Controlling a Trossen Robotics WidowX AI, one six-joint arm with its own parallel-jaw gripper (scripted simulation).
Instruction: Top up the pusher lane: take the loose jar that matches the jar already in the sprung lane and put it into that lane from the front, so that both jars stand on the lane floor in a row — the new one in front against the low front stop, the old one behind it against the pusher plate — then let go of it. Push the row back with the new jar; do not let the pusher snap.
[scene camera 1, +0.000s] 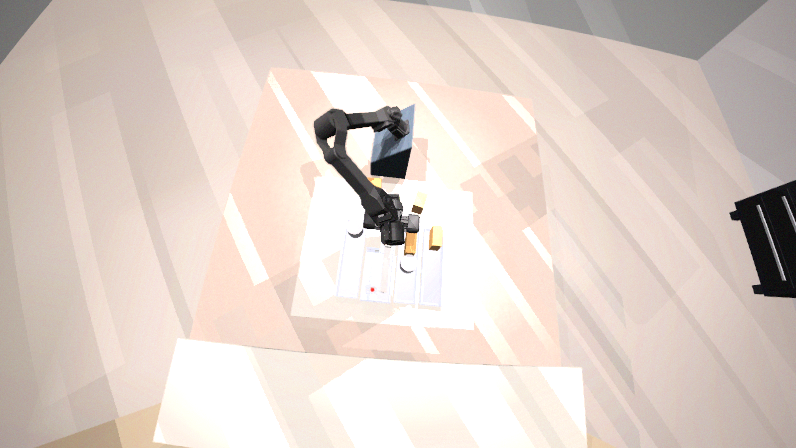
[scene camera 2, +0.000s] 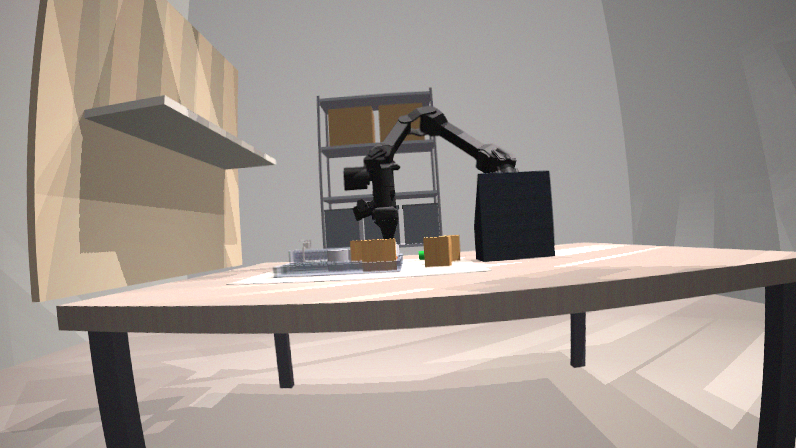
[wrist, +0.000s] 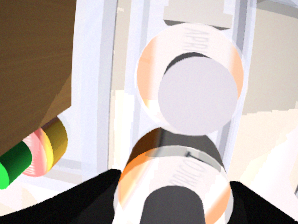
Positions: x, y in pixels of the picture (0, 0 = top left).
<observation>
My gripper (scene camera 2: 388, 247): 130 cm from the lens. An orange box (scene camera 2: 380, 250): 112 cm from the lens.
</observation>
